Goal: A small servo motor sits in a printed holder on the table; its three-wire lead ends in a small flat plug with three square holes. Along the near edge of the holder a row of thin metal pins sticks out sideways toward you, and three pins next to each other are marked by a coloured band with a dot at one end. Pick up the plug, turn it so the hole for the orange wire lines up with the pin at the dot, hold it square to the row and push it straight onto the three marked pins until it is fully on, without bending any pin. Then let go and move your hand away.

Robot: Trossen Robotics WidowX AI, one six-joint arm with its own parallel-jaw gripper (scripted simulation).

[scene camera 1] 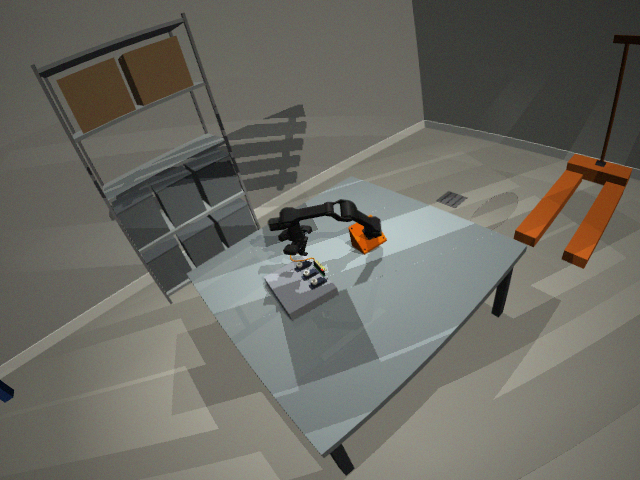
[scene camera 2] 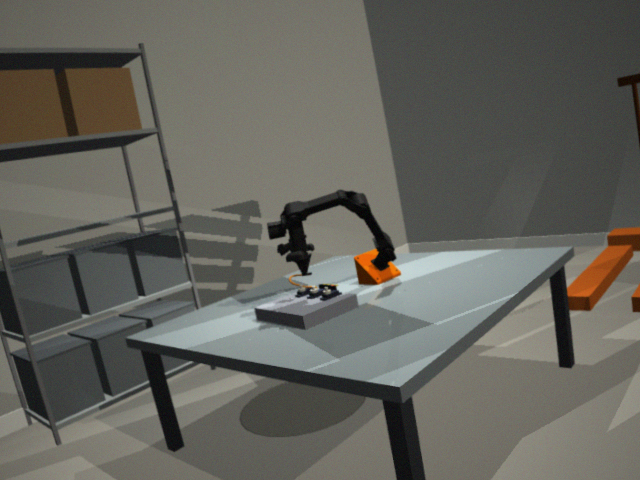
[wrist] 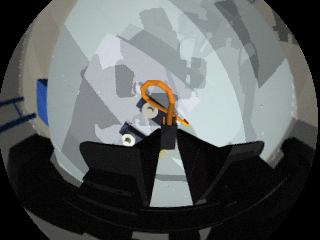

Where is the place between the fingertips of my gripper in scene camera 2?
305, 274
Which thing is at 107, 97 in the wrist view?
A grey printed holder.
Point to a grey printed holder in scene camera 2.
301, 313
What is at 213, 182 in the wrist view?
My gripper.
